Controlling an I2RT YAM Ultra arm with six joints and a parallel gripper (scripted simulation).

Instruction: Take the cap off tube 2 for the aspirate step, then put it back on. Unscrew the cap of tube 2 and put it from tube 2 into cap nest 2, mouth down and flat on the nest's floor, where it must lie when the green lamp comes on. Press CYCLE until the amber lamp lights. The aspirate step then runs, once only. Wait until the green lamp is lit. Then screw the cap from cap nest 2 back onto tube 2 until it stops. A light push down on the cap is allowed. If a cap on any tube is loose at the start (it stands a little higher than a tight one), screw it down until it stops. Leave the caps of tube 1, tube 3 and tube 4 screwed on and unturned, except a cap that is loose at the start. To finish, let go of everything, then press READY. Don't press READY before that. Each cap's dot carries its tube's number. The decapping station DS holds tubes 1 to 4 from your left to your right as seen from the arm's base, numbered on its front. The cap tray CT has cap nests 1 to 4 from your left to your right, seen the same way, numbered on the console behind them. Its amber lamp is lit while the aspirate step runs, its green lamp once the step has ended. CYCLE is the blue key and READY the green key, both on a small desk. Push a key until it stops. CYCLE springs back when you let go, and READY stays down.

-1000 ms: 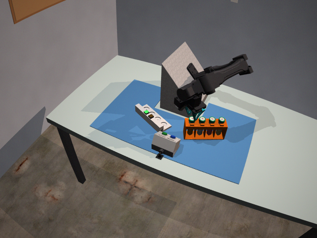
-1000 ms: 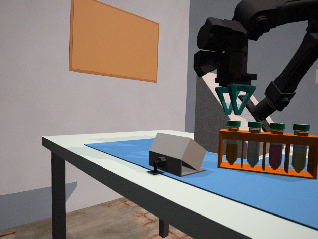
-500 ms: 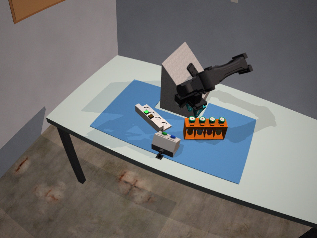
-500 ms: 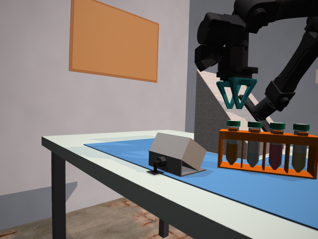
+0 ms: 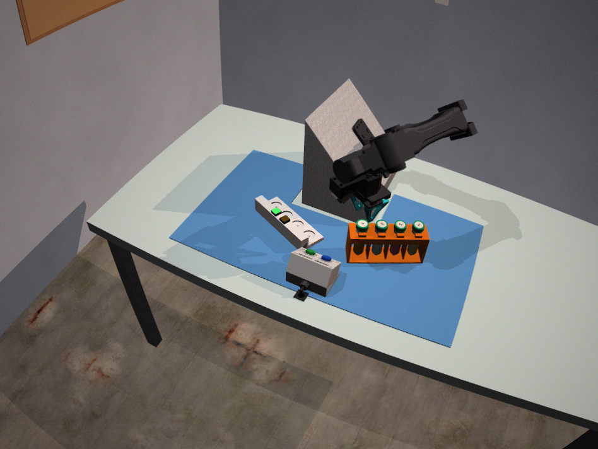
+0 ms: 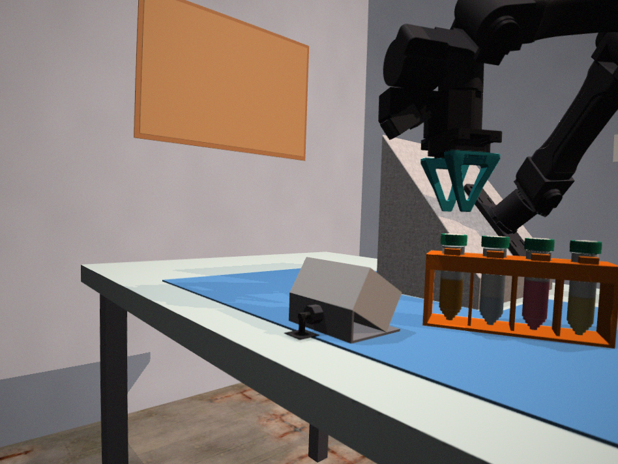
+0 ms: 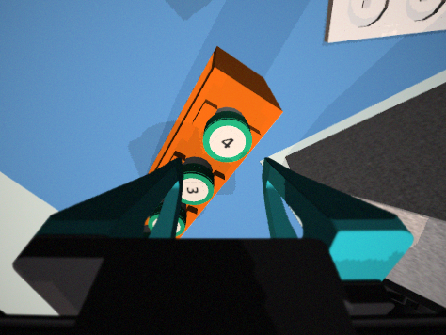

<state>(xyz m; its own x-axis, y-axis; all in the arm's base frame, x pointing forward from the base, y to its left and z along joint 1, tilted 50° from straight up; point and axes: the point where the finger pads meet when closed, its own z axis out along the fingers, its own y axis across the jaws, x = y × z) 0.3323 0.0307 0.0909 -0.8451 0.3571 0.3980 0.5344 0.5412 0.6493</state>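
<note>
Now: hand 5 cm above the cap 4. The rest, counted from my hand: cap 3 (5 cm below, 4 cm to the left, 3 cm behind); cap 2 (9 cm to the left, 5 cm below, 5 cm behind); cap 1 (14 cm to the left, 7 cm behind, 5 cm below).
</note>
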